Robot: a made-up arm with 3 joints.
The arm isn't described. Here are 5 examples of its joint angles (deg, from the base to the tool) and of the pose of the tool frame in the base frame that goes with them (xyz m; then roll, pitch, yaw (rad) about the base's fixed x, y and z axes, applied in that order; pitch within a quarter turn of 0, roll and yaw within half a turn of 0).
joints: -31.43 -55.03 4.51
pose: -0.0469 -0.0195 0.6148 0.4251 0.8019 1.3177
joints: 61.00 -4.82 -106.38
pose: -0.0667 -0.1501 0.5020 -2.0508 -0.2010 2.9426
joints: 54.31 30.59 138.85
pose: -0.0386 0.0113 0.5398 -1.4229 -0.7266 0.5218
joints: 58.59 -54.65 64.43
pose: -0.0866 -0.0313 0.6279 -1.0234 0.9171 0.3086
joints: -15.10 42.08 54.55
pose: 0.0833 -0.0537 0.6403 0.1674 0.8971 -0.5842
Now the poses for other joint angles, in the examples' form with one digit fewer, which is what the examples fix.
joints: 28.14 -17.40 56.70
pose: -0.024 -0.005 0.620 -0.561 0.596 -0.006
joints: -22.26 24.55 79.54
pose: 0.024 -0.036 0.675 0.335 0.398 -0.305
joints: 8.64 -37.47 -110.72
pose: -0.101 -0.090 0.479 -3.018 -0.318 -2.534
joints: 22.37 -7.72 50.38
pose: 0.002 -0.005 0.619 -0.487 0.658 -0.171
